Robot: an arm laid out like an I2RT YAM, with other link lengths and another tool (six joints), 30 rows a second.
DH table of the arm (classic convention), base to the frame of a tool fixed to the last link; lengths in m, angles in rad. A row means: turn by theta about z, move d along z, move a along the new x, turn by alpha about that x. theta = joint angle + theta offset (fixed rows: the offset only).
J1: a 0.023  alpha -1.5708  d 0.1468  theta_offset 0
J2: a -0.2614  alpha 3.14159  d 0  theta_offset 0
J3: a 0.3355  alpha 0  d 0  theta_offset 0.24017
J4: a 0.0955  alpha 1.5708  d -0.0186  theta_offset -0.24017
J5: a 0  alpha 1.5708  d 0.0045  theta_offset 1.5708
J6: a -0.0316  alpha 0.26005  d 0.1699  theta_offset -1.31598
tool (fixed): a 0  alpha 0  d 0.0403  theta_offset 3.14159
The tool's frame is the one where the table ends.
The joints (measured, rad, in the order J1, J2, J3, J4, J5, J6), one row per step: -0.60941, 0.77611, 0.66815, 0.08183, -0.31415, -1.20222; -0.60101, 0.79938, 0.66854, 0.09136, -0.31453, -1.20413; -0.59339, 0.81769, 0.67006, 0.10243, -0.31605, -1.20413; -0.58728, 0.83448, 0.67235, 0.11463, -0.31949, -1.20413; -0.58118, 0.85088, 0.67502, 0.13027, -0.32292, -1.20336; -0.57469, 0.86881, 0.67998, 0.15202, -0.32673, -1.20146; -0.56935, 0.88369, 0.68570, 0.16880, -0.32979, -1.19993; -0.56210, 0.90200, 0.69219, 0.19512, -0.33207, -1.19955; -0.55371, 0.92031, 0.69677, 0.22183, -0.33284, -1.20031; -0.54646, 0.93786, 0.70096, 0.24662, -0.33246, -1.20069; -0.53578, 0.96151, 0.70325, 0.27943, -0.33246, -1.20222; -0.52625, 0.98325, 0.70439, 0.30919, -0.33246, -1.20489; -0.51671, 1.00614, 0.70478, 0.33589, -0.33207, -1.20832; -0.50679, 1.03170, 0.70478, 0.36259, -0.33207, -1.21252; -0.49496, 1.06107, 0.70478, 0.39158, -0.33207, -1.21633
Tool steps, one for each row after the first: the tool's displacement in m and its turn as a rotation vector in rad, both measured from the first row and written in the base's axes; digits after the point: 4 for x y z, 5 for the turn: 0.0057, 0.0009, -0.0073, 0.00578, 0.01152, 0.00884; 0.0105, 0.0024, -0.0113, 0.00901, 0.01622, 0.01798; 0.0150, 0.0037, -0.0138, 0.01037, 0.01808, 0.02753; 0.0196, 0.0051, -0.0150, 0.01008, 0.01625, 0.03703; 0.0247, 0.0065, -0.0137, 0.00702, 0.00844, 0.04727; 0.0290, 0.0076, -0.0120, 0.00427, 0.00170, 0.05563; 0.0344, 0.0090, -0.0087, -0.00344, -0.01043, 0.06517; 0.0398, 0.0107, -0.0065, -0.01135, -0.02104, 0.07436; 0.0447, 0.0119, -0.0048, -0.01798, -0.03050, 0.08124; 0.0514, 0.0141, -0.0049, -0.02560, -0.03979, 0.09193; 0.0574, 0.0162, -0.0058, -0.03300, -0.04695, 0.10144; 0.0633, 0.0182, -0.0087, -0.03839, -0.04983, 0.11057; 0.0696, 0.0205, -0.0133, -0.04284, -0.05001, 0.12046; 0.0769, 0.0235, -0.0193, -0.04606, -0.04908, 0.13227
